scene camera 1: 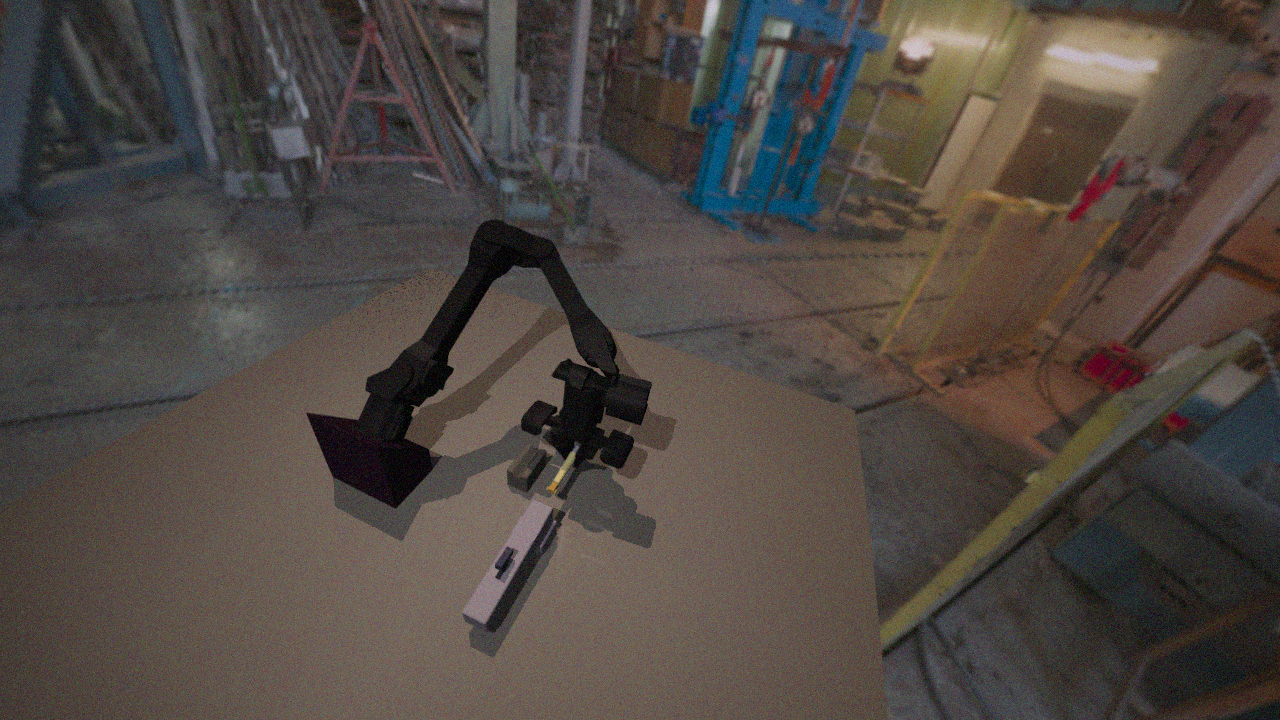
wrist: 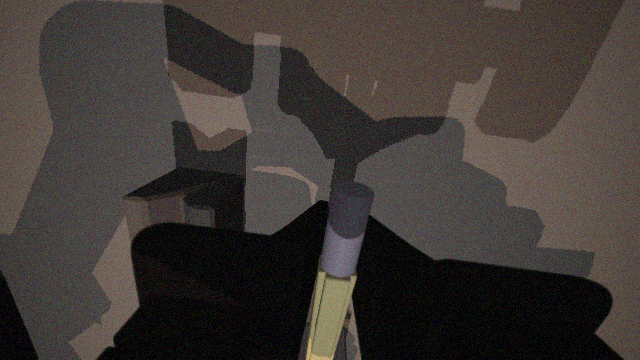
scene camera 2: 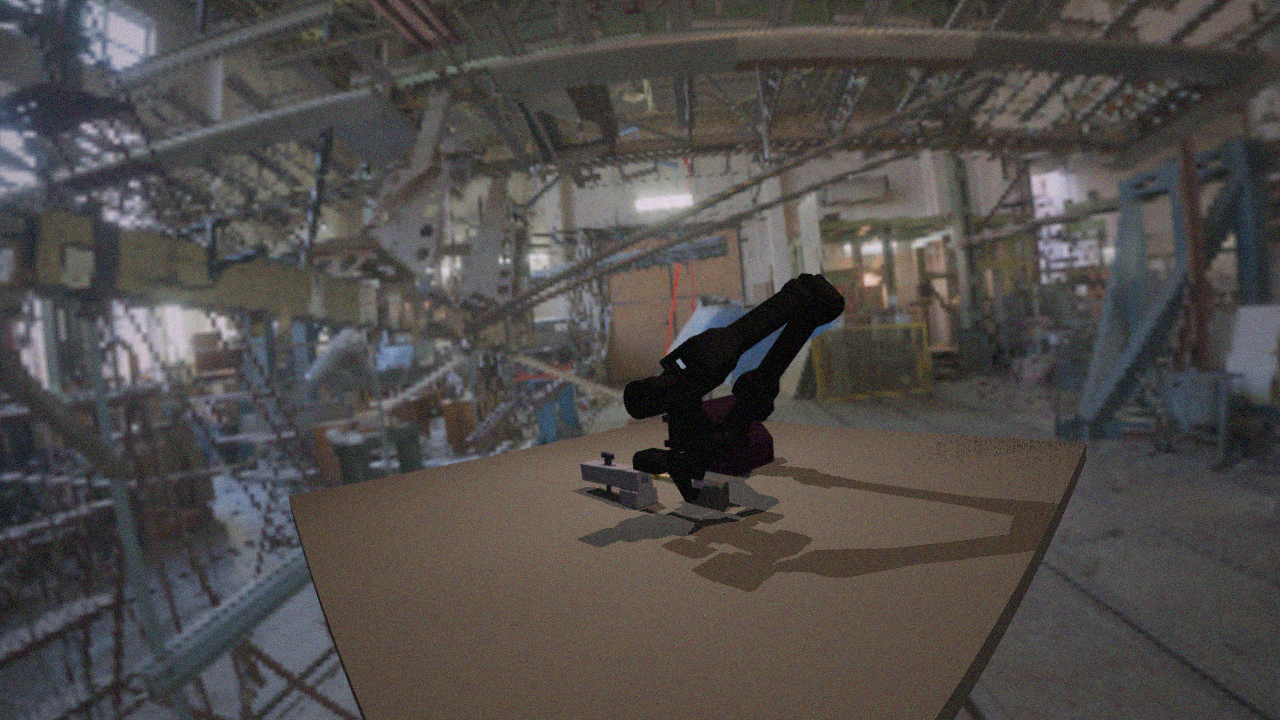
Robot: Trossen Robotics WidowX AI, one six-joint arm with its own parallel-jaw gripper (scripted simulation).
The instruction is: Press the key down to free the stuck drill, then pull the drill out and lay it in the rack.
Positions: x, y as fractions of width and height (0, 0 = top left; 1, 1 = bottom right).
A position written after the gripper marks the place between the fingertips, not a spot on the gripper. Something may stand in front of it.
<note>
The gripper (scene camera 2: 0.54, 0.70) holds a drill. Also in view: a rack (scene camera 1: 0.41, 0.64) and a light-grey holder block (scene camera 1: 0.42, 0.74).
The gripper is seen too in the wrist view (wrist: 0.53, 0.59). The rack is seen too in the wrist view (wrist: 0.30, 0.55).
</note>
